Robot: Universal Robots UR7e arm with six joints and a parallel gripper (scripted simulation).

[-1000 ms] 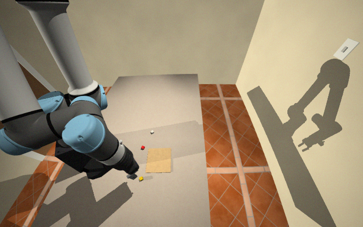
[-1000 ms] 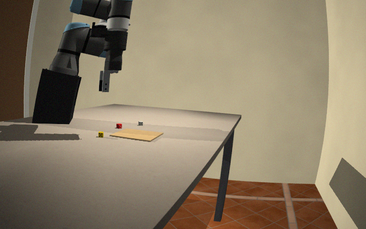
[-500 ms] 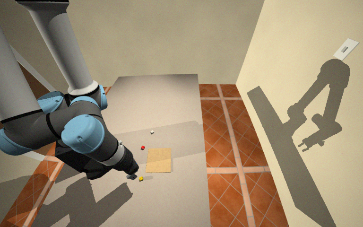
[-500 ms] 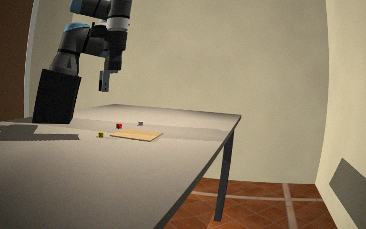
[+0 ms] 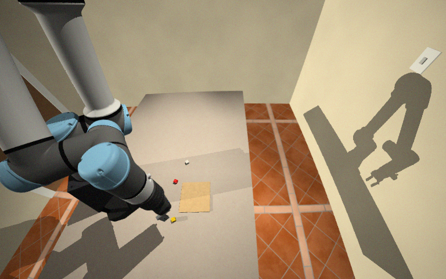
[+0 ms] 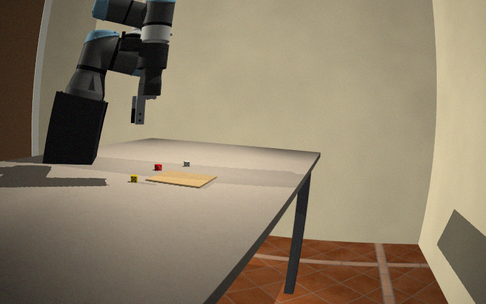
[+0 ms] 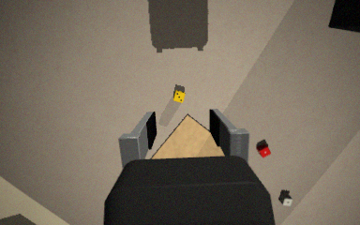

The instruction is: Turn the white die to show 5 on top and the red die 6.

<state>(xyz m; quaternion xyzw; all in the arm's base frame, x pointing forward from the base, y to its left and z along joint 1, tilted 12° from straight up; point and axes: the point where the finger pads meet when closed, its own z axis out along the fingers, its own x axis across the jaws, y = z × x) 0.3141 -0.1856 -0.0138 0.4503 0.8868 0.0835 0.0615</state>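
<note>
The yellow die is 15 cm below my hand and 1 cm to the right of it. The rest, counted from my hand: white die 28 cm to the left, 15 cm below, 5 cm ahead; then red die 17 cm to the left, 15 cm below, 1 cm behind; then tan mat 15 cm below, 9 cm to the left, 9 cm ahead.
</note>
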